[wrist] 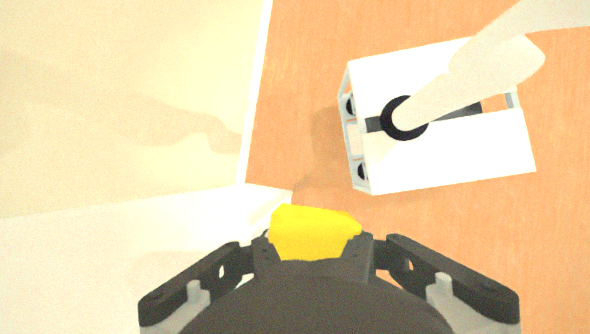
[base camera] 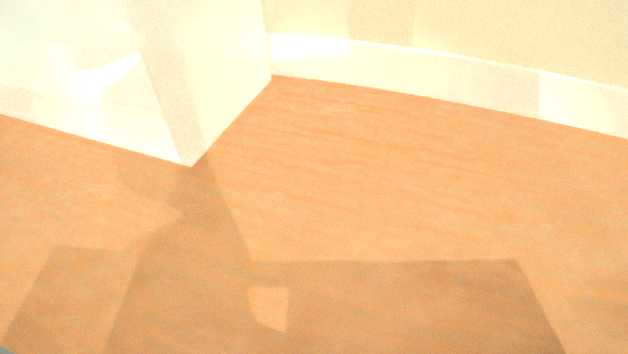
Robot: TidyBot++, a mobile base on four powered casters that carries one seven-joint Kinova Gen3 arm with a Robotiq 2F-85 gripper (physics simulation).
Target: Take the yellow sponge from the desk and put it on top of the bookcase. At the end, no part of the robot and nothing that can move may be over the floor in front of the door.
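Where they show: gripper, fingertip midpoint: (wrist: 310, 230); arm's base, link origin: (wrist: 405, 117).
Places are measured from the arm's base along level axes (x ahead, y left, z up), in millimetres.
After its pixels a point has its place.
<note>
The yellow sponge (wrist: 310, 227) @[y 177, x 354, z 485 mm] is between the fingers of my gripper (wrist: 310, 230) @[y 195, x 357, z 440 mm], at the lower middle of the wrist view. My gripper is shut on it. A white piece of furniture, which looks like the bookcase (wrist: 125, 235) @[y 185, x 606, z 405 mm] (base camera: 230, 75) @[y 179, x 623, z -315 mm], fills the lower left of the wrist view and stands at the upper left of the base view. In the wrist view, the sponge overlaps its right corner; the height between them is hard to tell. The gripper and sponge do not show in the base view. The desk and the door cannot be made out.
My white mobile base (wrist: 450, 155) @[y 154, x -129, z -14 mm] stands on the wood floor (wrist: 310, 50) @[y -613, x 239, z -396 mm] (base camera: 375, 175) @[y -54, x 466, z -397 mm] at the right of the wrist view, with the pale arm (wrist: 490, 65) @[y 13, x 34, z 314 mm] above it. A cream wall (wrist: 125, 100) @[y -79, x 722, z 294 mm] (base camera: 500, 30) @[y -273, x 662, z -251 mm] runs behind the furniture. Shadows cross the floor.
</note>
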